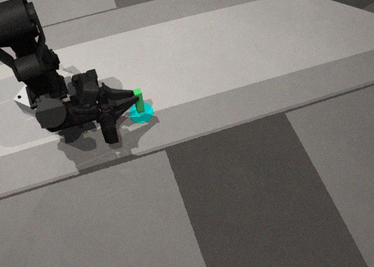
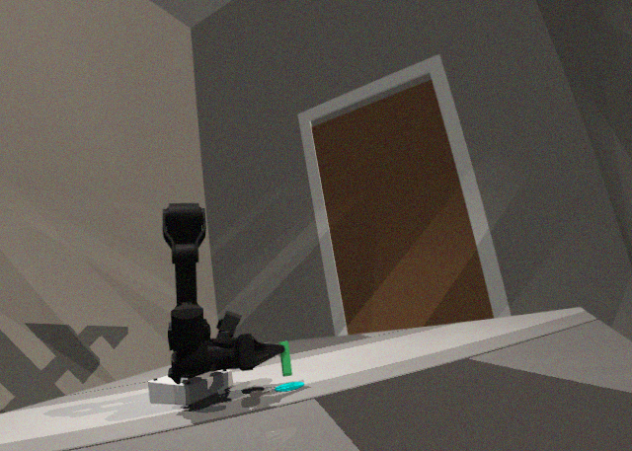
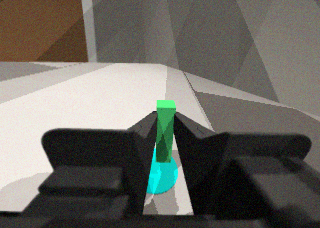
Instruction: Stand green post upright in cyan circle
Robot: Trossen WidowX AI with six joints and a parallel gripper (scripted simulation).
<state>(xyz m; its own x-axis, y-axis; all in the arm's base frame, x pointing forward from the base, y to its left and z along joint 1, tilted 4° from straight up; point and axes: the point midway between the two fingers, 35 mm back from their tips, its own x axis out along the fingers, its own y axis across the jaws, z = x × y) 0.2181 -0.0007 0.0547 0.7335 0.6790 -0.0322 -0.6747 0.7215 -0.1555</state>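
Right now my gripper tip is 80 mm above the cyan circle. Round my gripper tip: green post 20 mm below.
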